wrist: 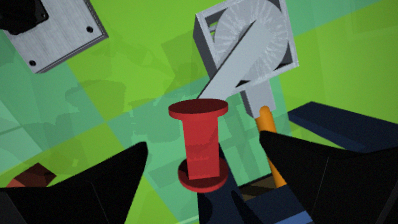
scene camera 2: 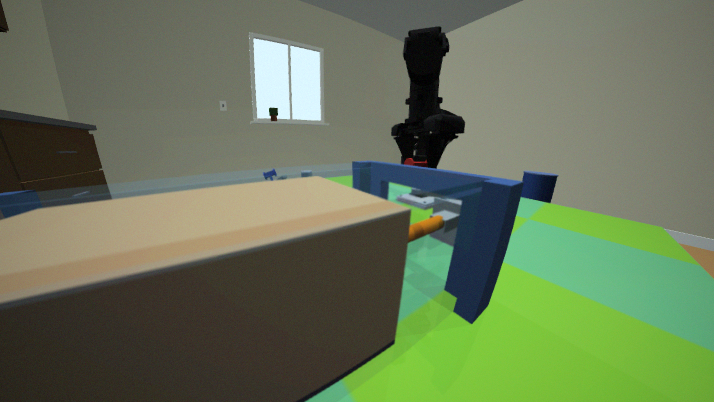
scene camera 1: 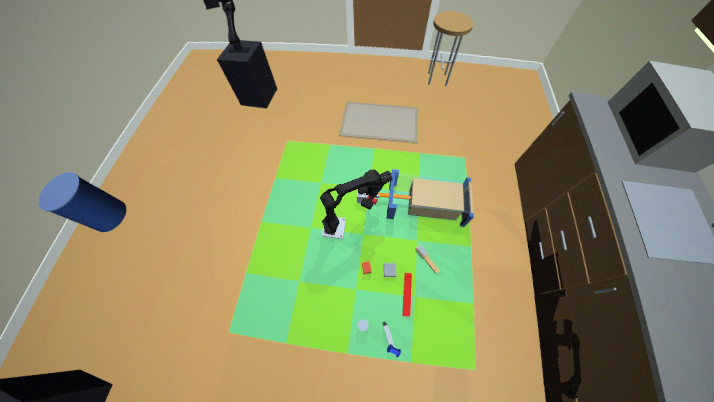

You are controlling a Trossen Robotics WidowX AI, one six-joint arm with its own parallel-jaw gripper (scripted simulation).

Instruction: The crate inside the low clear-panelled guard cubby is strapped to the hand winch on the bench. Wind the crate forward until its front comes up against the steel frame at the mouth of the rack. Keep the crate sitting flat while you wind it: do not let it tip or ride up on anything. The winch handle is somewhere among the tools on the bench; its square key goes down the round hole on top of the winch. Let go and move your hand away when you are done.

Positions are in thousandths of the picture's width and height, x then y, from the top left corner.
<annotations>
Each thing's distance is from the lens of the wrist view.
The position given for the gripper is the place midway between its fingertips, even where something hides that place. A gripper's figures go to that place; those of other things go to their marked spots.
gripper (wrist: 514, 632): 0.11 m
red knob (wrist: 511, 761): 0.10 m
</annotations>
